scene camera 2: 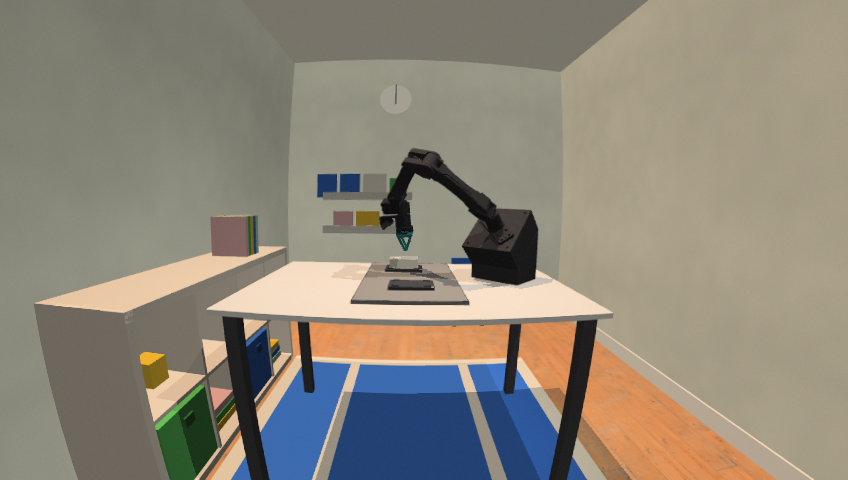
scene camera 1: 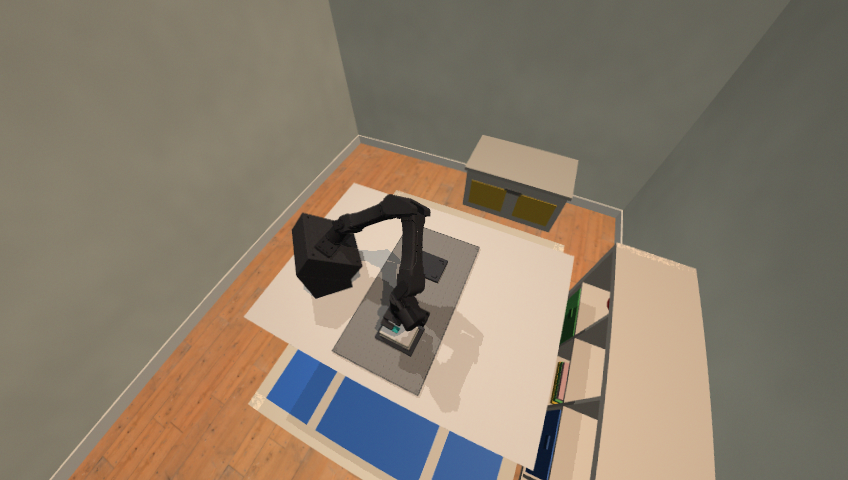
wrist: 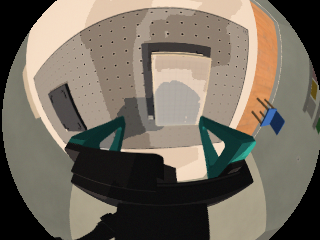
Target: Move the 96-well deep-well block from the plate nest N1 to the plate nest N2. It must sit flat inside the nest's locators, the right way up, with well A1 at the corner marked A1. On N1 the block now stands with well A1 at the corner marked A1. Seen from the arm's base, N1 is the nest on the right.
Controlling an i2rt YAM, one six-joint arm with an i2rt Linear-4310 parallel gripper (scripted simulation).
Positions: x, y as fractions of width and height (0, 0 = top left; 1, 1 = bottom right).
Labels:
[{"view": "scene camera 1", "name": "grey perforated mat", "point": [0.42, 0.72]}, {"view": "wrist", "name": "gripper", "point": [0.51, 0.50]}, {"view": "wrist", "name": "96-well deep-well block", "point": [0.56, 0.34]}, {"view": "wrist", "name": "plate nest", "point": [0.20, 0.46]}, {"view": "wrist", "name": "plate nest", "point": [0.51, 0.19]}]

